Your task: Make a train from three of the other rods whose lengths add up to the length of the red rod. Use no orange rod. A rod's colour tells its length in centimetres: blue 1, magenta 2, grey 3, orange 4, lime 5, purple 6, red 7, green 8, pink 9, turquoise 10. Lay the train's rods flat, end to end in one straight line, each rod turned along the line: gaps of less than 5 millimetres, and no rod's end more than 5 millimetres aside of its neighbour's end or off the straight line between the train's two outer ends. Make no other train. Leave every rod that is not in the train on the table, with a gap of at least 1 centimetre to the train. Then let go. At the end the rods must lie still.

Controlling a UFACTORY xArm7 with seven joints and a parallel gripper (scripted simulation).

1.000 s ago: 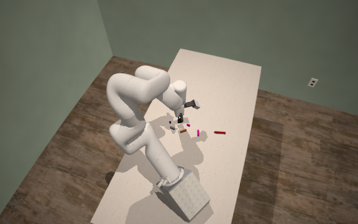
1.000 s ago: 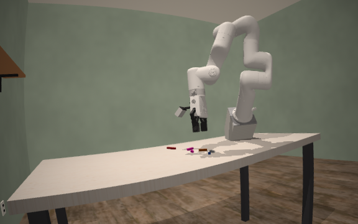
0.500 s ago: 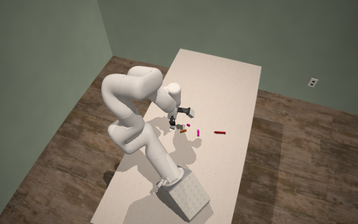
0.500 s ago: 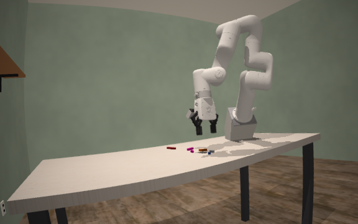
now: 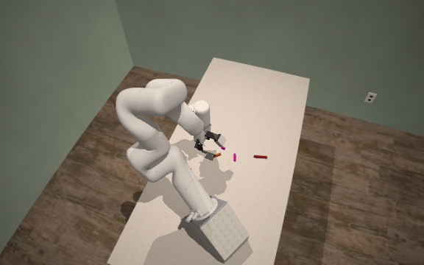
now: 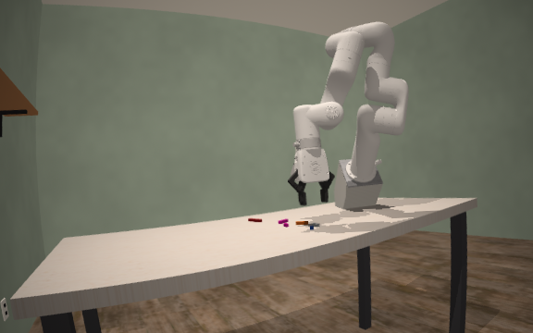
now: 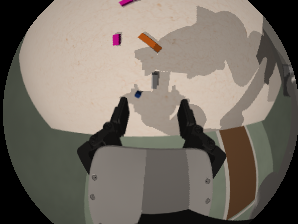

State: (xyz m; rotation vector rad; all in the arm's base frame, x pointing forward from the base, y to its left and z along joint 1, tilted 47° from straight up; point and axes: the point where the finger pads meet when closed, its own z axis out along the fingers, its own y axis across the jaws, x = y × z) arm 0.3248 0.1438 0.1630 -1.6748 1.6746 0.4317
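My hand is 8 cm above the grey rod. Also, from my hand: blue rod (3 cm ahead, 4 cm to the left, 8 cm below); then orange rod (2 cm ahead, 7 cm to the right, 8 cm below); then red rod (13 cm ahead, 28 cm to the right, 8 cm below).
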